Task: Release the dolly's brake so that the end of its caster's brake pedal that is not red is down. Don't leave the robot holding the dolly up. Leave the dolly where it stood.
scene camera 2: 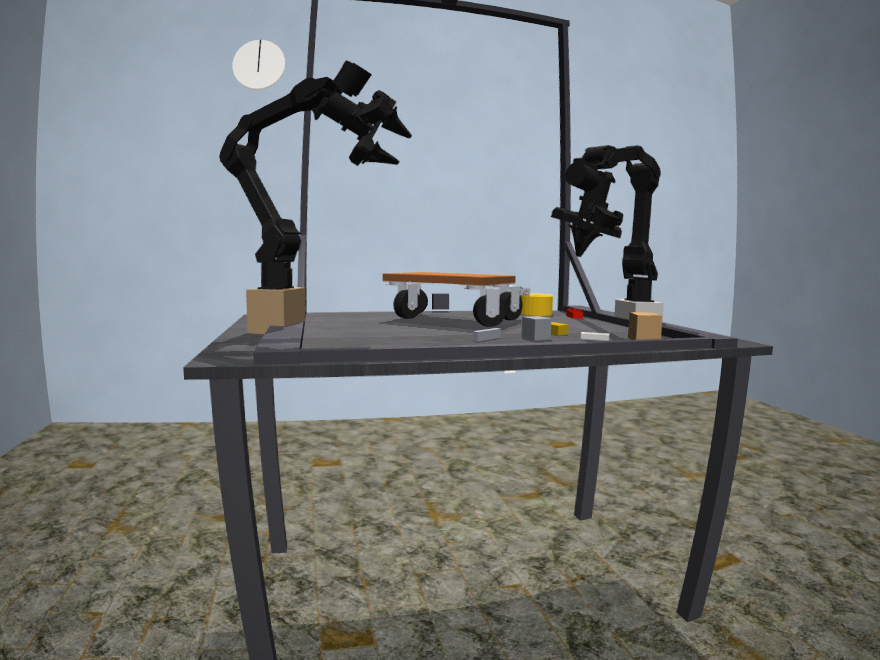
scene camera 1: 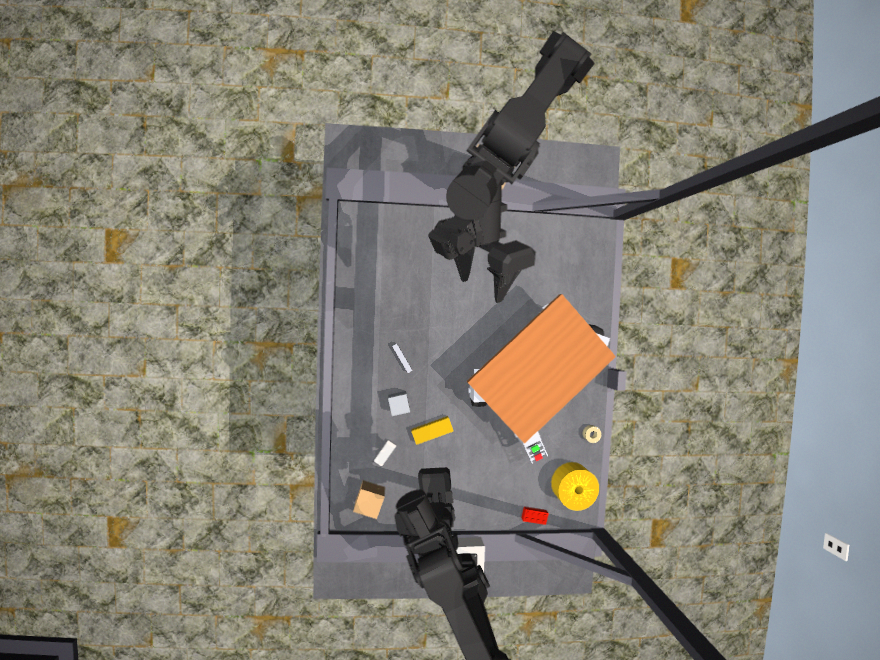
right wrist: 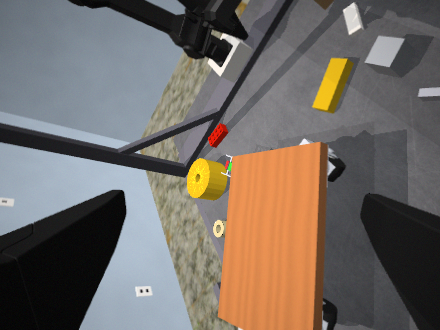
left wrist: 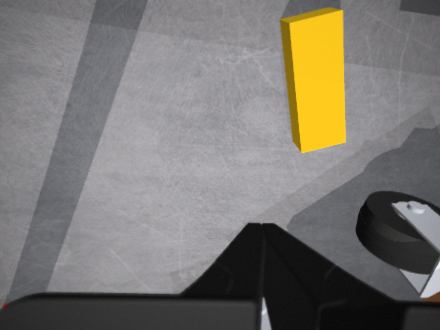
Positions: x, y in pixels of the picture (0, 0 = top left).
right gripper: scene camera 2 404, 149; scene camera 1; right wrist; not seen in the left wrist view (out of frame)
same spot on right gripper: [right wrist: 60, 260] = [scene camera 1: 494, 283]
